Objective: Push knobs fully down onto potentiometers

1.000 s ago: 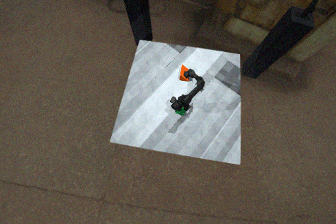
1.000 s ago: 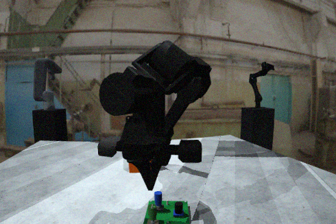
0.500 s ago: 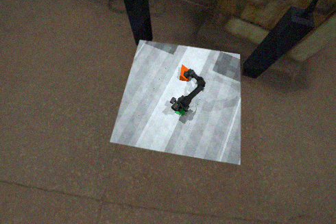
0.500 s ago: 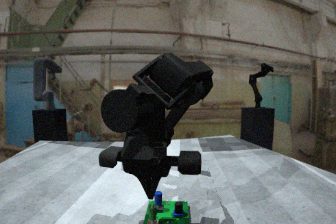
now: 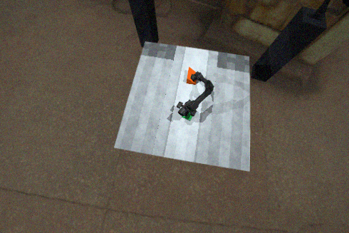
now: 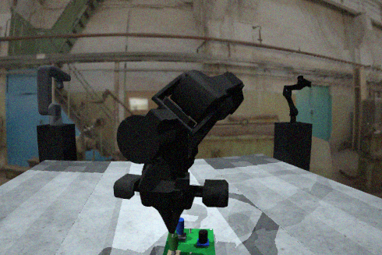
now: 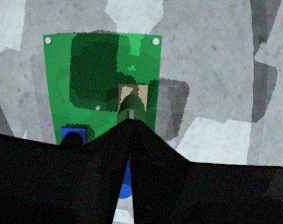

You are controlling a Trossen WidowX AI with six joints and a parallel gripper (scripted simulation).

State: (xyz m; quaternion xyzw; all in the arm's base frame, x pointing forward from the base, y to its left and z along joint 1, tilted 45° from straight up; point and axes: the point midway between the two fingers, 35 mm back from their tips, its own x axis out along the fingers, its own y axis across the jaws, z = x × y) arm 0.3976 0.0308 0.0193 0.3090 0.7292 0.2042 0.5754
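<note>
Right now my gripper tip is 20 mm above the green knob. Also, from my gripper tip: blue knob: 60 mm behind, 10 mm to the left, 30 mm below.
</note>
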